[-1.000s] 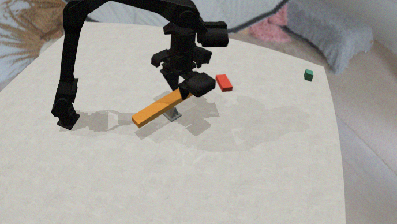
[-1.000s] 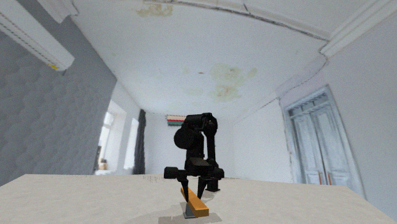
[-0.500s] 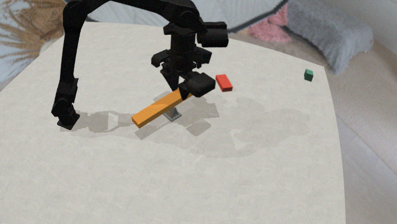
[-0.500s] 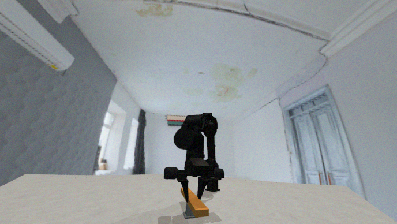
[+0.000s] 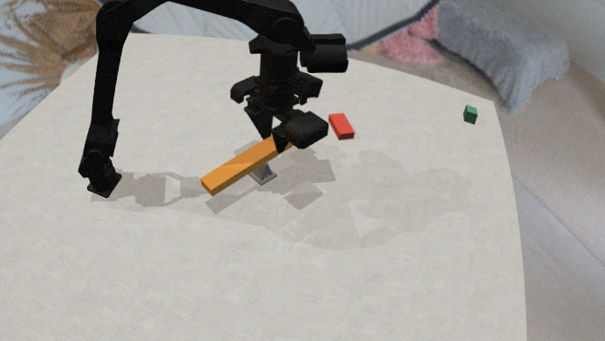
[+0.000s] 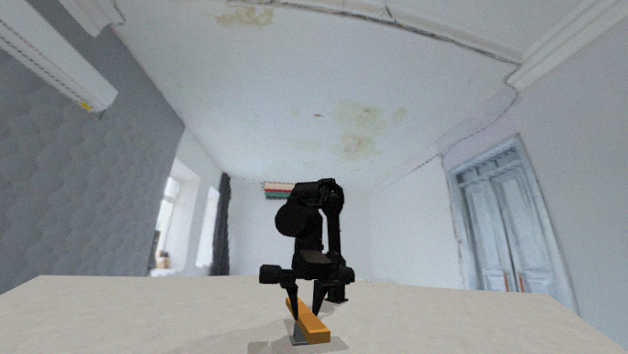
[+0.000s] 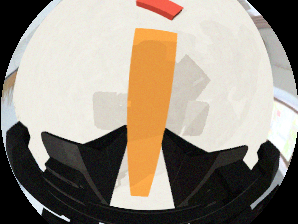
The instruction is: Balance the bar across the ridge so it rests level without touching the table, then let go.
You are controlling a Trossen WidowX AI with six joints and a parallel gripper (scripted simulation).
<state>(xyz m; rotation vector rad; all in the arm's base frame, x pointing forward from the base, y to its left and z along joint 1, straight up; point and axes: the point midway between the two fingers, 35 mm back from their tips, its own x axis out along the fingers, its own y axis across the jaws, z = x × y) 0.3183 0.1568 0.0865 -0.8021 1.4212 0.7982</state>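
Right now the orange bar is 20 mm to the right of my gripper tip and 10 mm behind it. The rest, counted from my gripper tip: small green cube 420 mm ahead, 340 mm to the left, 40 mm below; then red block 160 mm to the left, 100 mm ahead, 40 mm below.
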